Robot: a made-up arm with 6 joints. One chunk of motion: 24 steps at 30 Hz.
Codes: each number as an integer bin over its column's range. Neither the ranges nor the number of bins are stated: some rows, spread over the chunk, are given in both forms.
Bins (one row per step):
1: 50 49 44 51 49 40
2: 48 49 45 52 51 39
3: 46 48 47 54 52 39
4: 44 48 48 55 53 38
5: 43 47 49 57 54 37
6: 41 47 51 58 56 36
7: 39 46 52 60 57 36
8: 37 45 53 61 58 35
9: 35 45 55 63 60 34
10: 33 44 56 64 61 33
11: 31 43 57 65 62 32
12: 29 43 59 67 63 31
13: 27 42 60 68 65 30
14: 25 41 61 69 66 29
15: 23 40 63 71 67 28
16: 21 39 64 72 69 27
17: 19 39 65 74 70 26
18: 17 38 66 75 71 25
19: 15 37 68 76 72 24
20: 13 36 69 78 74 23
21: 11 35 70 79 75 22
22: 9 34 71 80 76 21
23: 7 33 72 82 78 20
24: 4 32 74 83 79 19
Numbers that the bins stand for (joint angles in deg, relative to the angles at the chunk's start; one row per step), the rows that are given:
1: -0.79 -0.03 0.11 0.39 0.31 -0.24
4: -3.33 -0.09 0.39 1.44 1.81 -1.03
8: -6.30 -0.27 0.75 3.02 3.68 -2.21
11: -8.85 -0.39 1.03 4.07 5.17 -3.39
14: -11.39 -0.52 1.31 5.12 6.67 -4.58
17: -13.94 -0.64 1.60 6.43 8.16 -5.76
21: -17.33 -0.88 1.95 7.75 10.03 -7.33
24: -20.30 -1.06 2.23 8.80 11.53 -8.52
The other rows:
2: -1.64 -0.03 0.18 0.66 1.06 -0.64
3: -2.48 -0.09 0.32 1.18 1.43 -0.64
5: -3.76 -0.15 0.46 1.97 2.18 -1.42
6: -4.61 -0.15 0.61 2.23 2.93 -1.82
7: -5.45 -0.21 0.68 2.76 3.30 -1.82
9: -7.15 -0.27 0.89 3.55 4.42 -2.61
10: -8.00 -0.33 0.96 3.81 4.80 -3.00
12: -9.70 -0.39 1.17 4.60 5.55 -3.79
13: -10.55 -0.45 1.24 4.86 6.29 -4.18
15: -12.24 -0.58 1.45 5.65 7.04 -4.97
16: -13.09 -0.64 1.53 5.91 7.79 -5.36
18: -14.79 -0.70 1.67 6.70 8.54 -6.15
19: -15.64 -0.76 1.81 6.96 8.91 -6.55
20: -16.48 -0.82 1.88 7.48 9.66 -6.94
22: -18.18 -0.94 2.02 8.01 10.40 -7.73
23: -19.03 -1.00 2.09 8.54 11.15 -8.12

